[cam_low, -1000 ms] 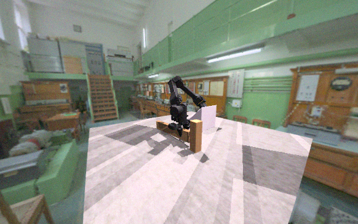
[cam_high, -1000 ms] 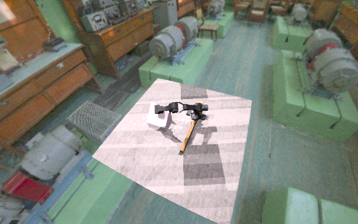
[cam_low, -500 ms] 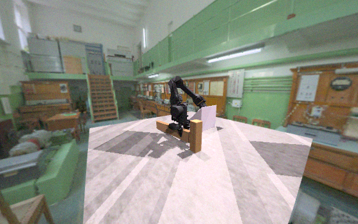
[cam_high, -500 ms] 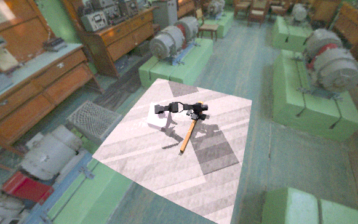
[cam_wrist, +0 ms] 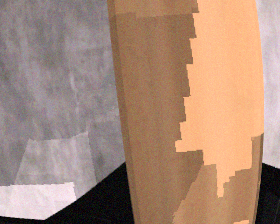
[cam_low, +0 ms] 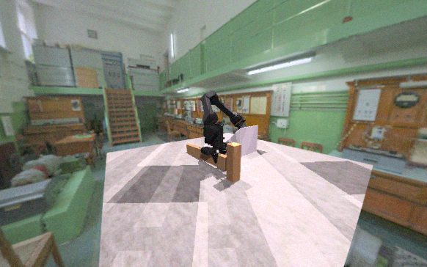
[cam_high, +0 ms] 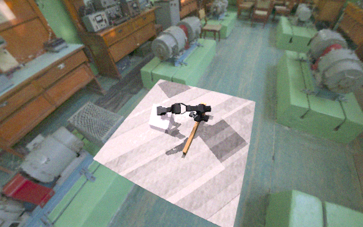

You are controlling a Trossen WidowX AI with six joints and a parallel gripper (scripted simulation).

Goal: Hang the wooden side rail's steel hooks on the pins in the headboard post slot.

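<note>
The wooden headboard post lies 12 cm to the left of my gripper tip and 4 cm above it.
</note>
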